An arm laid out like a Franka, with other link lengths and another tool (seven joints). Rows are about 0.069 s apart.
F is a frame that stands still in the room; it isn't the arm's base.
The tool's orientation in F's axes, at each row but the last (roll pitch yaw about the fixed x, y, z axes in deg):
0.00 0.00 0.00
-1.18 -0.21 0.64
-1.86 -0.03 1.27
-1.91 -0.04 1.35
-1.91 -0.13 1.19
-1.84 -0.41 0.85
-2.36 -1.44 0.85
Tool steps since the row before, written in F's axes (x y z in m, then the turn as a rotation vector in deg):
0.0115 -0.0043 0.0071 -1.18 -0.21 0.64
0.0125 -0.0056 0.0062 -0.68 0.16 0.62
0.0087 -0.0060 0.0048 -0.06 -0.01 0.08
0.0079 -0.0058 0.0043 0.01 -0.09 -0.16
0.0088 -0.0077 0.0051 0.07 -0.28 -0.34
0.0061 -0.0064 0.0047 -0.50 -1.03 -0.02
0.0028 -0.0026 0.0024 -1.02 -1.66 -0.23
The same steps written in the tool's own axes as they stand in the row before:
0.0115 -0.0043 0.0071 -1.18 -0.21 0.64
0.0125 -0.0059 0.0060 -0.68 0.15 0.63
0.0086 -0.0063 0.0046 -0.06 -0.01 0.08
0.0078 -0.0061 0.0041 0.01 -0.08 -0.16
0.0086 -0.0080 0.0048 0.06 -0.27 -0.35
0.0060 -0.0066 0.0044 -0.52 -1.02 -0.05
0.0028 -0.0027 0.0022 -1.05 -1.63 -0.27

